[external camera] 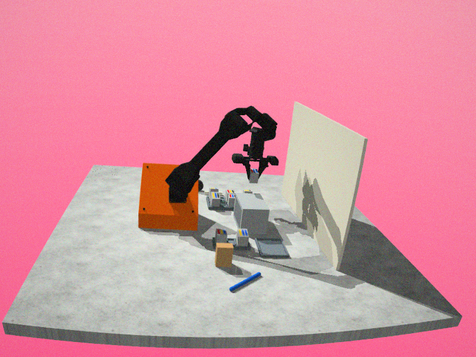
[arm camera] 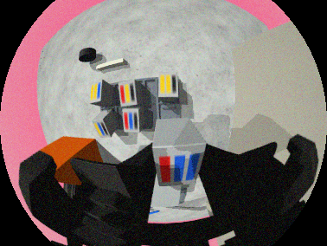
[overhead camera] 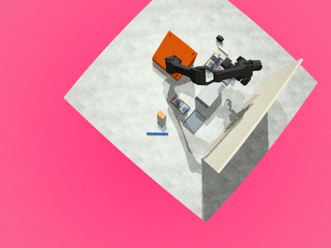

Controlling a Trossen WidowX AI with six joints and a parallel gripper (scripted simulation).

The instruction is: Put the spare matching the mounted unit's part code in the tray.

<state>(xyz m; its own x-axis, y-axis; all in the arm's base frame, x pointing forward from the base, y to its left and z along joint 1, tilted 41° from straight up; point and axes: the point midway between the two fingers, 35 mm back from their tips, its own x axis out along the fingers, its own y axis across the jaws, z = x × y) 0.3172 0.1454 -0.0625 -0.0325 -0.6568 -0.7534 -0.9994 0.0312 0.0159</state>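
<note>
Right now the flat grey tray is 10 mm ahead of my gripper tip, 350 mm to the right of it and 130 mm below it. The rest, counted from my gripper tip: cream bar 140 mm behind, 150 mm to the left, 130 mm below; then tall beige panel 200 mm ahead, 160 mm to the right, 90 mm above; then mounted unit 30 mm behind, 150 mm to the right, 80 mm below.
</note>
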